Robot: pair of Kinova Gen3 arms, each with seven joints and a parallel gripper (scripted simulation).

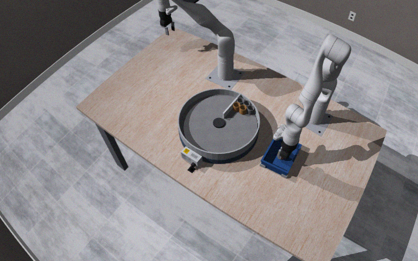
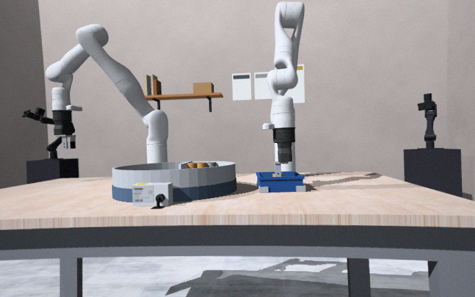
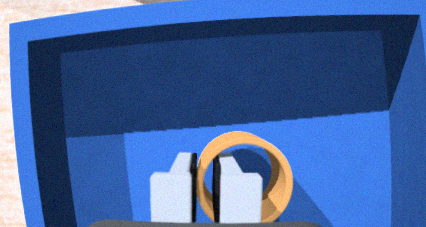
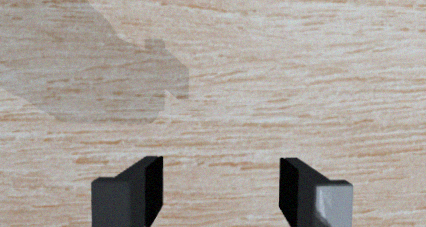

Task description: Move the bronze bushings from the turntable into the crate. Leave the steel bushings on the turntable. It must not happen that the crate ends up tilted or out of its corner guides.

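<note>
My left gripper is now 2 cm past the blue crate and 2 cm above it. From my left hand the other things lie so: turntable: 36 cm to the right, 1 cm ahead.
</note>
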